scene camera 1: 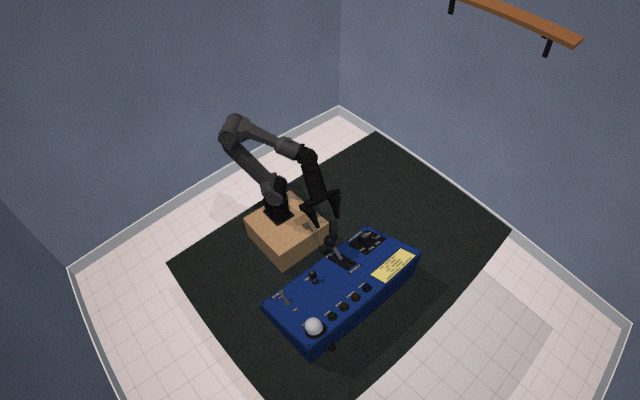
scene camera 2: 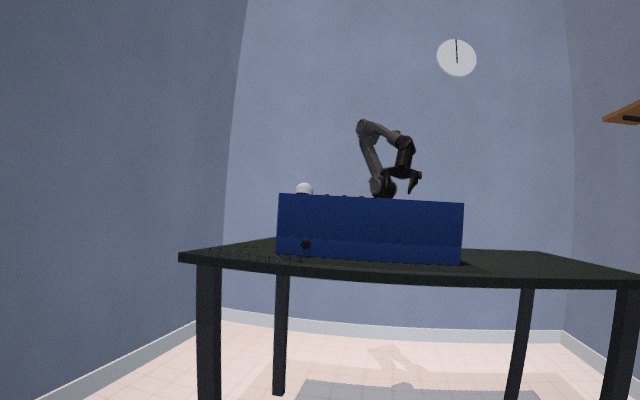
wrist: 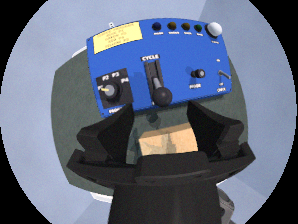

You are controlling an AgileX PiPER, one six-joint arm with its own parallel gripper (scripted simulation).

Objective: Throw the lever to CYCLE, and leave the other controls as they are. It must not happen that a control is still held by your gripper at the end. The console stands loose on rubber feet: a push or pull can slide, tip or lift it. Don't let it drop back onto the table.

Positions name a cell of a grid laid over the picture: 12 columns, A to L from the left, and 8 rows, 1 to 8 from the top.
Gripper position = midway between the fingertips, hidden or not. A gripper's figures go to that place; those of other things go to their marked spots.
My gripper (scene camera 1: G5): 1.20 m from the lens. A blue console (scene camera 1: F7) is 1.11 m from the lens.
